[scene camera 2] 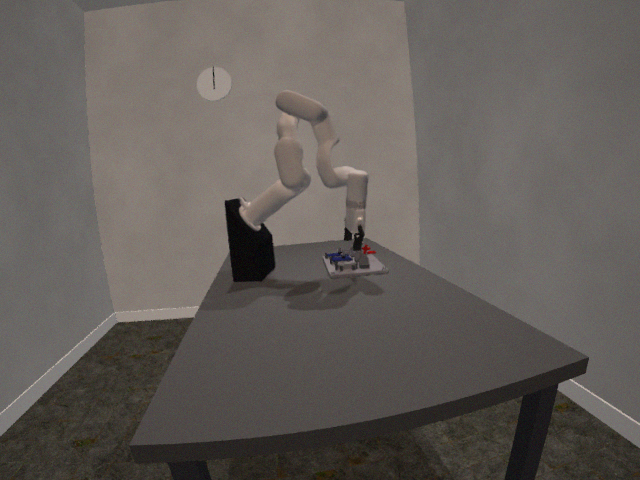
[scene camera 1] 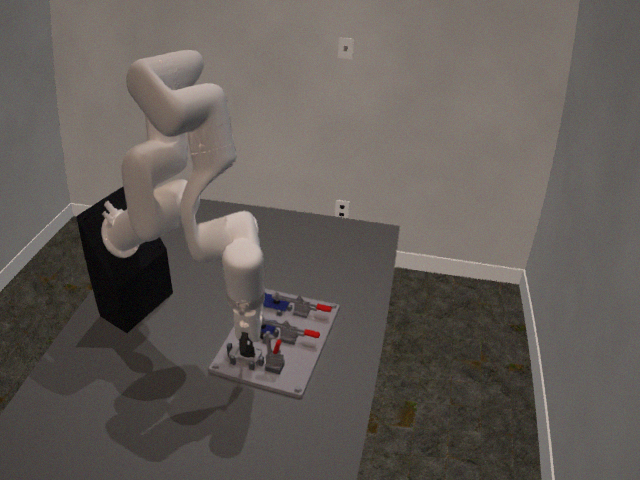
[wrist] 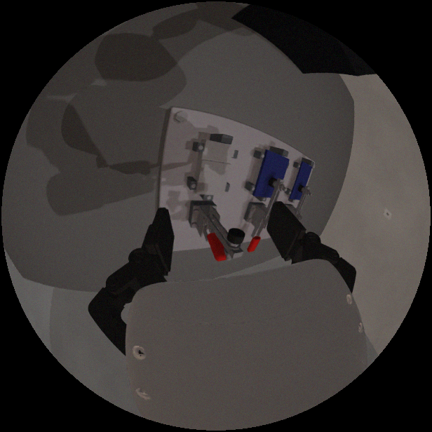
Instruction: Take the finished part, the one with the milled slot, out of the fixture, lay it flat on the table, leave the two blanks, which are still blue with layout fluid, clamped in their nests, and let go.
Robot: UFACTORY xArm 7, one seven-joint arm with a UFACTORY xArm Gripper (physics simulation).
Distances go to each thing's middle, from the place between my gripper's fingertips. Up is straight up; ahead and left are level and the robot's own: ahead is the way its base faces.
Scene:
My hand is 20 mm past the finished part (wrist: pixel 213 164), 30 mm to the right of it and 80 mm above it. Also, from my hand: fixture plate (scene camera 1: pixel 301 358): 50 mm ahead, 120 mm to the left, 110 mm below.

